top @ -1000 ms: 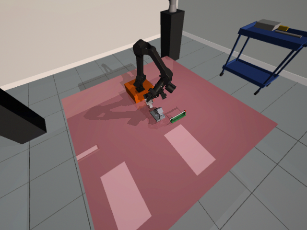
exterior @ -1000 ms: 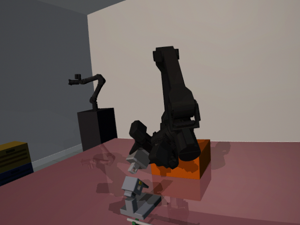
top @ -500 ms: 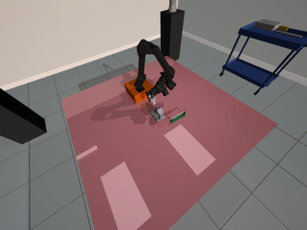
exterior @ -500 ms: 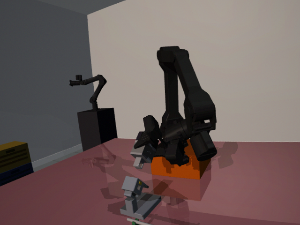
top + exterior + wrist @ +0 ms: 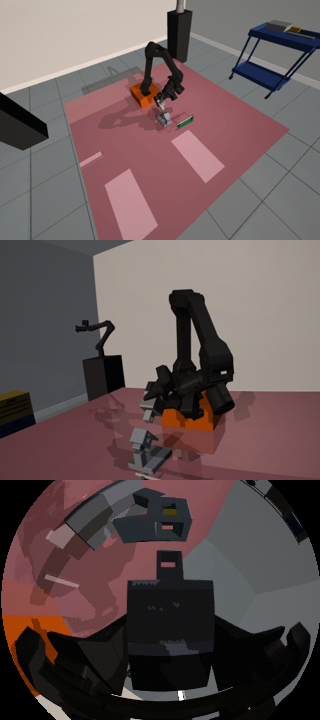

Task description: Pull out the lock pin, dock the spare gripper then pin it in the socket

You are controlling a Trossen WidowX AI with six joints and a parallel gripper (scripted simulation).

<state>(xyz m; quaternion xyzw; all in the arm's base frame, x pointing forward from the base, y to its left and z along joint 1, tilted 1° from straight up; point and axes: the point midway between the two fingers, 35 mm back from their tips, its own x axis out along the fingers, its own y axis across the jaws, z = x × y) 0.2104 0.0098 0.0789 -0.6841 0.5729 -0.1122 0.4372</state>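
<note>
My gripper tip is 170 mm short of the green tray, 130 mm to the right of it and 130 mm above it. From my gripper tip the other things lie so: grey mount (100 mm below, 60 mm ahead, 10 mm to the left); then spare gripper (10 mm to the left).
</note>
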